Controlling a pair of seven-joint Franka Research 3 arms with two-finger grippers.
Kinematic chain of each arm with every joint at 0, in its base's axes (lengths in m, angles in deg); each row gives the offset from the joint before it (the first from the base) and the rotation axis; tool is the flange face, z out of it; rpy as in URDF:
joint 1: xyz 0 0 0.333 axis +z
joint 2: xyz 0 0 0 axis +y
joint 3: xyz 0 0 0.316 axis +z
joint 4: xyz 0.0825 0 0 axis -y
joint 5: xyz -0.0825 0 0.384 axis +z
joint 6: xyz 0 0 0 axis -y
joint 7: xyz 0.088 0 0 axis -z
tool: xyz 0 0 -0.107 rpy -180 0 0
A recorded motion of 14 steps. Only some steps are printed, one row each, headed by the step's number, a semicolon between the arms.
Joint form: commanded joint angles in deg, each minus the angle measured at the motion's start. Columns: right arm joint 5, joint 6, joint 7, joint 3, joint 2, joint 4, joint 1; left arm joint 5, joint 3, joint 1, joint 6, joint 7, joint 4, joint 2.
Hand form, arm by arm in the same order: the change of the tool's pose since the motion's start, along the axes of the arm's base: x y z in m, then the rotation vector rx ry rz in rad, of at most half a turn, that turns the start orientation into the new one. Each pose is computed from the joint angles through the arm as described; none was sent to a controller.
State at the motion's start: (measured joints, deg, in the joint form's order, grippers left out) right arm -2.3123 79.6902 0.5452 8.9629 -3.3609 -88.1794 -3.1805; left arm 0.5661 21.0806 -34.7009 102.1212 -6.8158 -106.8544 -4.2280
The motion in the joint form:
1: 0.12 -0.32 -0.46 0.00 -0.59 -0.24 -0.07; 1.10 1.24 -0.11 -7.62 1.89 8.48 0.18
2: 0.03 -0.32 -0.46 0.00 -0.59 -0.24 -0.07; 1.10 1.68 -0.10 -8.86 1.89 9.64 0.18
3: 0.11 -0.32 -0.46 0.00 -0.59 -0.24 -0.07; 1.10 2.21 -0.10 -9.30 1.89 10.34 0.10
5: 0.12 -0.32 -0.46 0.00 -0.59 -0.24 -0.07; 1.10 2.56 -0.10 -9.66 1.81 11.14 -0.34
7: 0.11 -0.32 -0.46 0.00 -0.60 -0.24 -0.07; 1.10 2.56 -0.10 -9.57 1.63 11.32 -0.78
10: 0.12 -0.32 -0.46 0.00 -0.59 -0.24 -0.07; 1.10 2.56 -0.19 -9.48 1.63 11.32 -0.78
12: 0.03 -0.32 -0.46 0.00 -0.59 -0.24 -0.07; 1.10 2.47 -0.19 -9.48 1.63 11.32 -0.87
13: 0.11 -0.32 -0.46 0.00 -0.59 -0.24 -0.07; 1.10 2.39 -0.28 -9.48 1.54 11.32 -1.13
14: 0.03 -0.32 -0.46 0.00 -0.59 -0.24 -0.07; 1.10 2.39 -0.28 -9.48 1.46 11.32 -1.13
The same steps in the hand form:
1: -0.0039 -0.0003 0.0029 0.0012 0.0001 0.0066; 0.0022 0.0142 0.0574 0.0156 -0.0157 -0.0133
2: -0.0039 -0.0005 0.0029 -0.0003 0.0000 0.0065; 0.0019 0.0190 0.0650 0.0156 -0.0140 -0.0049
3: -0.0039 -0.0003 0.0029 0.0010 0.0001 0.0066; 0.0024 0.0244 0.0707 0.0134 -0.0191 0.0048
5: -0.0039 -0.0003 0.0029 0.0012 0.0001 0.0066; 0.0011 0.0292 0.0804 0.0071 -0.0326 0.0128
7: -0.0040 -0.0003 0.0030 0.0010 -0.0001 0.0066; -0.0004 0.0305 0.0857 0.0018 -0.0435 0.0162
10: -0.0039 -0.0003 0.0029 0.0012 0.0001 0.0066; -0.0004 0.0296 0.0859 0.0014 -0.0450 0.0146
12: -0.0039 -0.0005 0.0029 -0.0003 0.0000 0.0065; -0.0010 0.0290 0.0867 0.0006 -0.0464 0.0131
13: -0.0039 -0.0003 0.0029 0.0010 0.0001 0.0066; -0.0024 0.0282 0.0889 -0.0020 -0.0501 0.0118
14: -0.0039 -0.0005 0.0029 -0.0003 0.0000 0.0065; -0.0024 0.0282 0.0889 -0.0020 -0.0501 0.0132

